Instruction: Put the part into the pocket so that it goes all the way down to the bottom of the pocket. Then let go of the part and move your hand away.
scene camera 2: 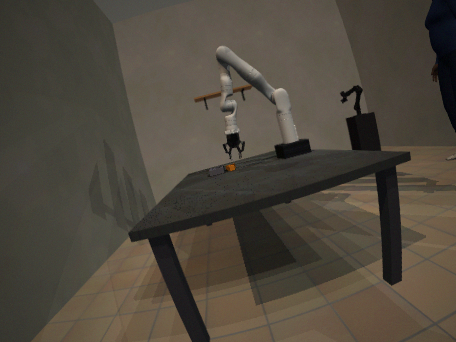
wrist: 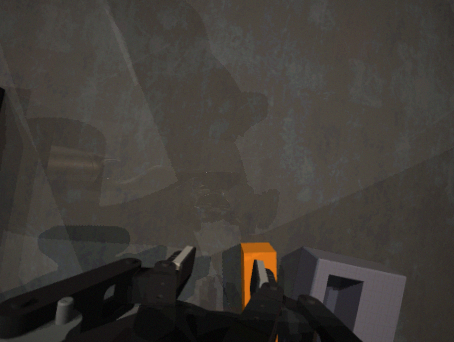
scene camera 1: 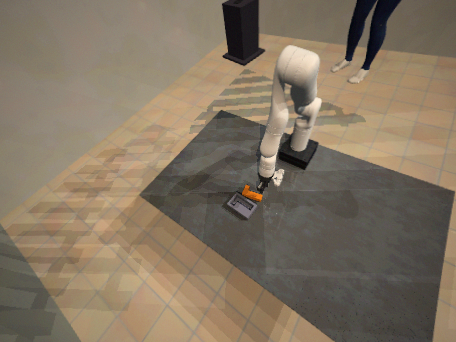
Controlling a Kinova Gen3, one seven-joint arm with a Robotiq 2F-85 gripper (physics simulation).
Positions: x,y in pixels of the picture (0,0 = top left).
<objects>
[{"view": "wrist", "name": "my gripper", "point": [222,265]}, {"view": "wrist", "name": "grey pocket block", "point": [361,293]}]
</objects>
